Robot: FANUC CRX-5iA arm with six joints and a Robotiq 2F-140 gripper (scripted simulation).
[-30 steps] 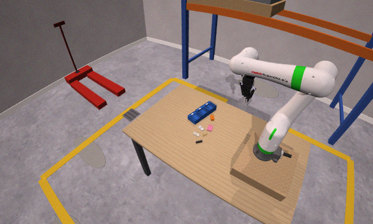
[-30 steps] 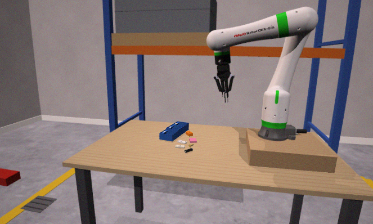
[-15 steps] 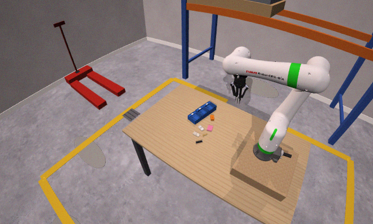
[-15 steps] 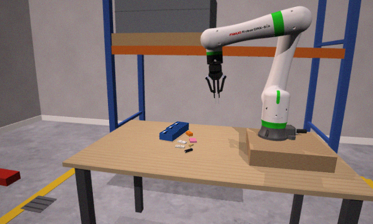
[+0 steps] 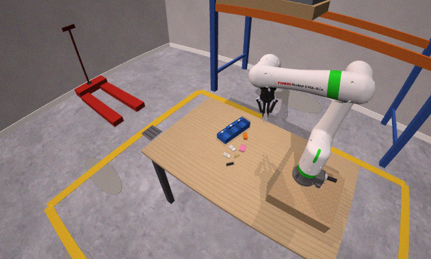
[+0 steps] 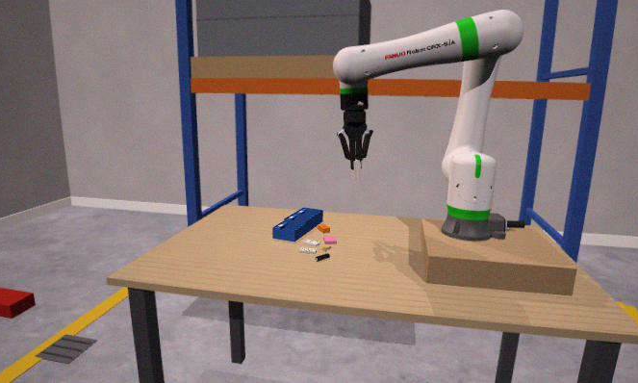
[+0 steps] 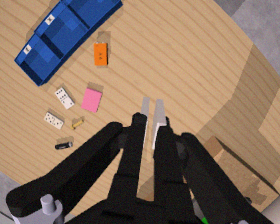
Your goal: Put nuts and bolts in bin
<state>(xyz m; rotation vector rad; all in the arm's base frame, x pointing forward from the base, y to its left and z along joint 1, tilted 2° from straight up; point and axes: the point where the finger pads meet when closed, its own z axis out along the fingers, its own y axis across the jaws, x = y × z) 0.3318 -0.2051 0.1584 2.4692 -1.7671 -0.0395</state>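
Right now my hand is 21 cm above the blue bin row, 20 cm short of it and 2 cm to the left of it. Also, from my hand: orange block (22 cm below, 11 cm ahead, 2 cm to the right); then pink block (22 cm below, 10 cm to the left, 9 cm ahead); then brass piece (22 cm below, 18 cm to the left, 10 cm ahead).
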